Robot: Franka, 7 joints.
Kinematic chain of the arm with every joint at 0, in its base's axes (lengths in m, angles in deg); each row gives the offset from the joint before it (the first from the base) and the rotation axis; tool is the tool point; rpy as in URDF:
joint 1: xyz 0 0 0.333 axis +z
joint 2: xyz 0 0 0 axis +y
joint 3: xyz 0 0 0.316 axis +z
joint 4: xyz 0.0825 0 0 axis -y
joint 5: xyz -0.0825 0 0.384 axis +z
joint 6: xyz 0 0 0 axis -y
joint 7: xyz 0.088 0 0 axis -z
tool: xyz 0 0 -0.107 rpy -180 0 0
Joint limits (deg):
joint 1: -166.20..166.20
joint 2: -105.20..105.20
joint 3: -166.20..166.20
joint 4: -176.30..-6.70
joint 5: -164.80..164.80
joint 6: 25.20..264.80
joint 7: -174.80..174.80
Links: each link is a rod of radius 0.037 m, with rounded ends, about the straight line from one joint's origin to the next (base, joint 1, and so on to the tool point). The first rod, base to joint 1, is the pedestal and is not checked.
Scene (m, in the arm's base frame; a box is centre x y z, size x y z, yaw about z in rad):
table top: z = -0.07
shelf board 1: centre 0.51 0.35 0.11 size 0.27 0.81 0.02 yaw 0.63
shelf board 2: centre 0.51 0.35 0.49 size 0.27 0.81 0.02 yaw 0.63
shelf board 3: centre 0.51 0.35 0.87 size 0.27 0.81 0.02 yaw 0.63
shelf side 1: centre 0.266 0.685 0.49 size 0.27 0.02 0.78 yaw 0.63
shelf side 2: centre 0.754 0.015 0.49 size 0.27 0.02 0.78 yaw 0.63
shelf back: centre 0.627 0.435 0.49 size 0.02 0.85 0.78 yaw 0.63
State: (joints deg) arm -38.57 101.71 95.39 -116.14 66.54 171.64 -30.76
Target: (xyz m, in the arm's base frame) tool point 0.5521 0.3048 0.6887
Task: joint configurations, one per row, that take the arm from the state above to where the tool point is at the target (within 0.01 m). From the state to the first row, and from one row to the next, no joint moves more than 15 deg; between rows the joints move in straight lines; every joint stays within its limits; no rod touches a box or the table.
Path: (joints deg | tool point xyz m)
1: -48.33 100.08 95.82 -127.80 69.98 175.70 -30.76 | 0.4709 0.2945 0.2967
2: -58.09 98.45 96.26 -139.45 73.42 179.76 -30.76 | 0.4200 0.2523 0.3008
3: -67.85 96.82 96.69 -151.11 76.86 183.82 -30.76 | 0.3614 0.2153 0.2959
4: -77.60 95.18 97.13 -162.76 80.29 187.88 -30.76 | 0.2968 0.1839 0.2833
5: -69.77 97.24 111.68 -154.31 75.62 178.79 -30.76 | 0.3430 0.2053 0.4097
6: -61.93 99.30 126.23 -145.85 70.95 169.69 -30.76 | 0.3516 0.1964 0.5532
7: -54.09 101.35 140.79 -137.40 66.27 160.60 -30.76 | 0.3316 0.1441 0.6887
8: -47.63 95.58 136.22 -126.05 65.15 161.56 -30.76 | 0.3992 0.1839 0.6937
9: -41.17 89.82 131.64 -114.70 64.03 162.53 -30.76 | 0.4594 0.2272 0.6922
10: -34.71 84.05 127.07 -103.35 62.91 163.49 -30.76 | 0.5105 0.2688 0.6889
11: -28.25 78.29 122.50 -91.99 61.78 164.46 -30.76 | 0.5522 0.3047 0.6887

